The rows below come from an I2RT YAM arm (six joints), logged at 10 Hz.
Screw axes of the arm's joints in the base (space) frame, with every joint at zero. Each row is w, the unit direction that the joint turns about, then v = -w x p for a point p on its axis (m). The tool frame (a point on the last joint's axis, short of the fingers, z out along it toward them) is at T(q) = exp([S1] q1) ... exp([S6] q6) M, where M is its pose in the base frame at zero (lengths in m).
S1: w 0 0 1 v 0 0 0
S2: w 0 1 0 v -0.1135 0 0.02
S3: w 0 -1 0 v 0.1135 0 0.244
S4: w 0 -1 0 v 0.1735 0 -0.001
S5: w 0 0 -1 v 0 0.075 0
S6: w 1 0 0 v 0 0.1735 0
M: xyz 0.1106 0 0.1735 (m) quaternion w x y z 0.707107 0 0.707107 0
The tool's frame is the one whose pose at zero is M.
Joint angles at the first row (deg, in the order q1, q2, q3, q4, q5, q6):
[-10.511 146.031 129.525 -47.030 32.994 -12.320]
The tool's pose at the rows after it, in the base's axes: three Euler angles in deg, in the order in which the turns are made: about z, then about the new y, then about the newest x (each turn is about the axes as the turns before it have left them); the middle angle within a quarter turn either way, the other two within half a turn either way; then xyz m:
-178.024 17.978 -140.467 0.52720 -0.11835 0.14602
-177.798 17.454 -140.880 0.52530 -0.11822 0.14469
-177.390 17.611 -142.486 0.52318 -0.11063 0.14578
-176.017 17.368 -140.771 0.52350 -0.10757 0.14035
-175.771 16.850 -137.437 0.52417 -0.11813 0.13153
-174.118 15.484 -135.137 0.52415 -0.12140 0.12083
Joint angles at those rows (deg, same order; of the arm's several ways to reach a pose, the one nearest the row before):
[-10.500 147.188 129.255 -45.307 34.755 -14.483]
[-10.546 146.770 128.277 -45.182 34.336 -14.769]
[-9.869 145.651 126.623 -45.146 32.868 -14.194]
[-9.469 145.360 124.589 -42.517 34.144 -15.561]
[-10.420 146.150 123.563 -39.236 36.900 -17.618]
[-10.681 146.596 121.605 -35.763 38.477 -20.544]

